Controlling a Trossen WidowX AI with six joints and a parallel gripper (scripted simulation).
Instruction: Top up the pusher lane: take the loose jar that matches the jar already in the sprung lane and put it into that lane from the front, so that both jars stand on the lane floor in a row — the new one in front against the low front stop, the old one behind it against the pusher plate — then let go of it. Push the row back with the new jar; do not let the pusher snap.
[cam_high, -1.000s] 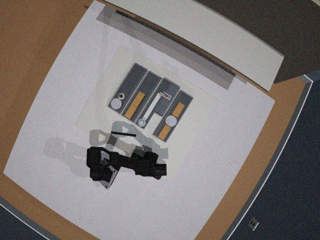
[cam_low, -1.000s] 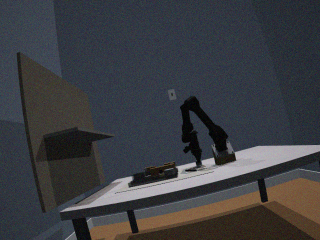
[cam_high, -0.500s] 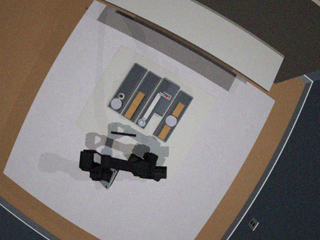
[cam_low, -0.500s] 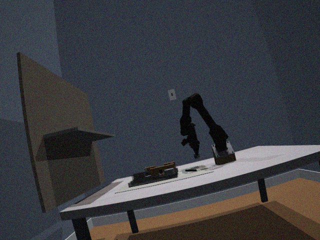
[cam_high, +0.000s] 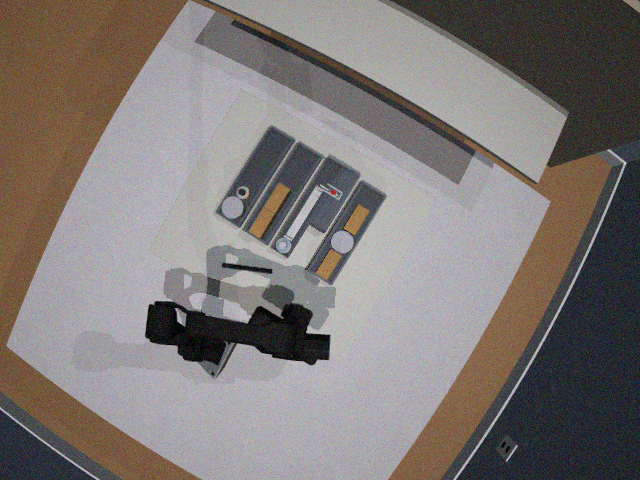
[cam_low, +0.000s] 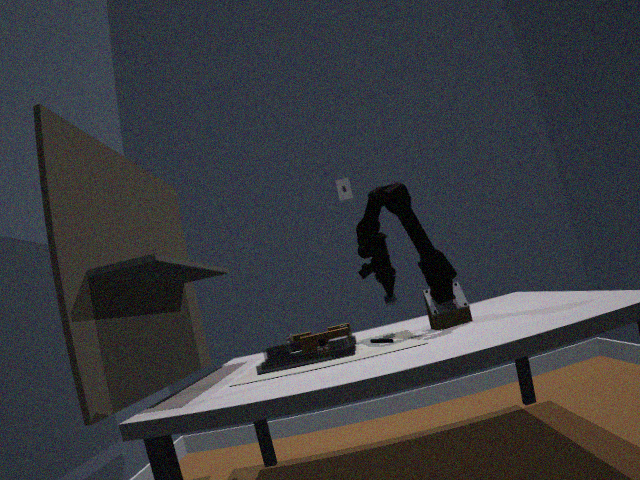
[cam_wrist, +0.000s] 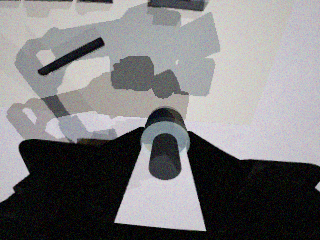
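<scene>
Now: the black bar 17 cm to the left of my gripper tip, 12 cm below it and 10 cm ahead of it. Round my gripper tip: wall shelf (70 cm ahead, 24 cm above, 4 cm to the left); red mark (37 cm ahead, 6 cm below, 2 cm to the left).
</scene>
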